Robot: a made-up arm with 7 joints.
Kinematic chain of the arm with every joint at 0, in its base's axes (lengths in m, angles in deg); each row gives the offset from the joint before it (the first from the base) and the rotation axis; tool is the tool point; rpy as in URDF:
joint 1: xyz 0 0 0.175 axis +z
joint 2: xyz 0 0 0 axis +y
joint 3: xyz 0 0 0.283 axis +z
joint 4: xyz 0.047 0 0 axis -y
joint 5: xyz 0.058 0 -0.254 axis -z
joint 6: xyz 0 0 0 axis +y
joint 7: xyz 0.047 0 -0.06 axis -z
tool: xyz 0 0 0 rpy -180 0 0
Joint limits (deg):
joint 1: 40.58..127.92
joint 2: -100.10..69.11
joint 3: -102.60..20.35
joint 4: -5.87..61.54
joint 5: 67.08..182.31
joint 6: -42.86..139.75
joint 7: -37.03..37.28
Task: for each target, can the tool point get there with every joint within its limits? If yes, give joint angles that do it. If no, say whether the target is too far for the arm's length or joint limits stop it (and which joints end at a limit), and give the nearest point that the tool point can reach.
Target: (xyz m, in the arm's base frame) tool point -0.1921 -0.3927 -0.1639
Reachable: no: joint limits stop it (at a limit: joint 1, joint 3, joint 4, joint 5, joint 6) | nearest point 0.0377 -0.3621 0.0003 | short by 0.284 m
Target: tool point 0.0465 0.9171 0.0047
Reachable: no: too far | nearest point 0.0220 0.4345 0.0943 | short by 0.491 m
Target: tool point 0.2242 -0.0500 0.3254
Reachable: yes | joints 59.25 -38.55 -70.25 32.74 93.59 100.15 29.93
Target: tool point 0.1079 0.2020 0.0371
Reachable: yes | joints 94.06 48.95 -15.23 33.08 97.68 -10.76 -21.55
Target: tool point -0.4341 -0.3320 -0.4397
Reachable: no: too far | nearest point -0.2252 0.0577 -0.0545 | short by 0.586 m
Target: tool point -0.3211 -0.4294 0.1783
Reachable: no: joint limits stop it (at a limit: joint 1, joint 2, joint 4, joint 6) | nearest point -0.0789 -0.3949 0.3232 | short by 0.284 m
